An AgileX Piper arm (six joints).
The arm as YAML. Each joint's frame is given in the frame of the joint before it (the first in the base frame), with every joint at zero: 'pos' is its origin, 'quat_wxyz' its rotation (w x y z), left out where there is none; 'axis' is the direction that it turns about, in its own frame. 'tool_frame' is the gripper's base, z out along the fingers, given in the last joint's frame.
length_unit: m
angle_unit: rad
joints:
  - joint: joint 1
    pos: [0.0, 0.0, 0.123]
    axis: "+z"
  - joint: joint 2
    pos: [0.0, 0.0, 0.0]
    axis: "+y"
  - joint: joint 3
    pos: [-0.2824, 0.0, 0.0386]
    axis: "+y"
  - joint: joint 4
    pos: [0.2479, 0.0, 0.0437]
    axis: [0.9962, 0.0, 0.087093]
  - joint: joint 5
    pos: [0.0, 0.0, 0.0]
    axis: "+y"
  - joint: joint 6
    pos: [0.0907, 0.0, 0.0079]
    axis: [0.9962, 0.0, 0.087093]
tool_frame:
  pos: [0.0, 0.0, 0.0]
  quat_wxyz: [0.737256, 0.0, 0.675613, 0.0]
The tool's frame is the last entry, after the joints.
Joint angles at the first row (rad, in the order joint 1, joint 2, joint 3, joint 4, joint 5, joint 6):
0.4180, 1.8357, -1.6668, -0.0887, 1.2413, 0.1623
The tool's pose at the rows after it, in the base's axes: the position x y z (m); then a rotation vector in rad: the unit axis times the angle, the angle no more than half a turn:
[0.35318 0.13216 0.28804 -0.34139 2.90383 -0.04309]
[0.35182 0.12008 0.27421 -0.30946 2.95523 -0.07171]
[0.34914 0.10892 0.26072 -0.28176 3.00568 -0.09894]
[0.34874 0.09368 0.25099 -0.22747 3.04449 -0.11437]
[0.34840 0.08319 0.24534 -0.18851 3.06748 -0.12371]
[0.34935 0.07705 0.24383 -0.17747 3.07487 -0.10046]
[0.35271 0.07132 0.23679 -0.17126 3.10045 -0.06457]
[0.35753 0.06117 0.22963 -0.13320 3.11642 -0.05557]
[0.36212 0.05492 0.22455 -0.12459 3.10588 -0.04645]
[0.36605 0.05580 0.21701 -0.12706 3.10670 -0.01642]
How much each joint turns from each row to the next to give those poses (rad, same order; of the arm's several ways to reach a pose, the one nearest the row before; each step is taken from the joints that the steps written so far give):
-0.0397, -0.0150, 0.0610, 0.0000, 0.0000, 0.0022
-0.0280, 0.0000, 0.0521, -0.0039, -0.0018, 0.0007
-0.0252, -0.0001, 0.0518, -0.0041, -0.0019, 0.0000
-0.0397, 0.0000, 0.0381, 0.0000, -0.0041, 0.0000
-0.0277, 0.0000, 0.0225, -0.0006, -0.0023, 0.0000
-0.0216, 0.0000, 0.0055, 0.0179, -0.0046, -0.0193
-0.0248, 0.0187, 0.0009, 0.0298, -0.0014, -0.0288
-0.0322, 0.0198, -0.0001, 0.0088, -0.0078, -0.0097
-0.0202, 0.0129, 0.0017, 0.0047, -0.0270, -0.0158
-0.0041, 0.0205, 0.0000, 0.0207, -0.0224, -0.0128

